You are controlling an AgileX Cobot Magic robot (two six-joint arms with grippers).
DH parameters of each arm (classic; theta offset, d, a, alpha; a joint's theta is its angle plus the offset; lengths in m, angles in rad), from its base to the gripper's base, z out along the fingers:
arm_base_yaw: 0 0.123 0 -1.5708
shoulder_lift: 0.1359 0 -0.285 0
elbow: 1.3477 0 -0.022 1.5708
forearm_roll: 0 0.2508 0 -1.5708
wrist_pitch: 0 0 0.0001 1.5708
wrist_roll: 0 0.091 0 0
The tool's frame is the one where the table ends.
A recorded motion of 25 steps. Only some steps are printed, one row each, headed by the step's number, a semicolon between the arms.
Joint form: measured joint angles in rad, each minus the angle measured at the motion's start. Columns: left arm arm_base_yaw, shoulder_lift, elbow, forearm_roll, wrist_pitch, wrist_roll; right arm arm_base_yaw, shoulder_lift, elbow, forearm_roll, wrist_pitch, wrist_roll.
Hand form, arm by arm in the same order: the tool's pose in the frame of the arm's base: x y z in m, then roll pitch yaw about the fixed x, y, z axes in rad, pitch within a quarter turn. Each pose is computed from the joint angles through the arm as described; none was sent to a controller.
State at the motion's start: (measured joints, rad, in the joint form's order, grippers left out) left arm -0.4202 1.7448 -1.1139 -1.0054 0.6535 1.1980; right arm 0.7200 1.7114 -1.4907 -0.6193 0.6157 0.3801
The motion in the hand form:
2: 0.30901 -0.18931 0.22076 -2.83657 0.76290 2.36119; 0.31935 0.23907 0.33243 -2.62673 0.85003 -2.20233
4: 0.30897 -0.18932 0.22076 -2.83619 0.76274 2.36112; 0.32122 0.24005 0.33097 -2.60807 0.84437 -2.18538
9: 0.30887 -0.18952 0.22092 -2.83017 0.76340 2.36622; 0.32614 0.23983 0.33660 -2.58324 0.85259 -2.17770
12: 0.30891 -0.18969 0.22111 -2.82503 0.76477 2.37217; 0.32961 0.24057 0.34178 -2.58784 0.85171 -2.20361
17: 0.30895 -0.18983 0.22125 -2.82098 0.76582 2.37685; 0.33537 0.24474 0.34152 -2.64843 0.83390 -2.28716
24: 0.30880 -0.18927 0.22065 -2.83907 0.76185 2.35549; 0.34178 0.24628 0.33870 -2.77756 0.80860 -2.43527
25: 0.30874 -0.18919 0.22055 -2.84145 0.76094 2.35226; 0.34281 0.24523 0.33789 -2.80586 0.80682 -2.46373
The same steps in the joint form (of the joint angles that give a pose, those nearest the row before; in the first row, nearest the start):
2: 0.0000 0.0000 0.0000 0.0000 0.0000 0.0000; 0.0000 0.0025 0.0000 -0.0067 0.0000 0.0000
4: 0.0000 0.0000 0.0000 0.0000 0.0005 0.0000; 0.0000 0.0104 -0.0037 -0.0203 -0.0019 0.0000
9: 0.0000 0.0000 0.0000 -0.0042 0.0022 0.0000; -0.0058 0.0217 -0.0360 -0.0335 0.0096 0.0000
12: 0.0000 0.0000 0.0000 -0.0088 0.0021 0.0000; -0.0068 0.0357 -0.0761 -0.0285 0.0444 0.0000
17: 0.0000 0.0000 0.0000 -0.0124 0.0021 0.0000; -0.0068 0.0718 -0.1359 0.0109 0.1043 0.0000
24: 0.0000 0.0000 0.0000 0.0026 0.0022 0.0016; -0.0194 0.1079 -0.1947 0.0978 0.1694 0.0017
25: 0.0000 0.0000 0.0000 0.0050 0.0026 0.0016; -0.0253 0.1097 -0.1969 0.1174 0.1718 0.0017

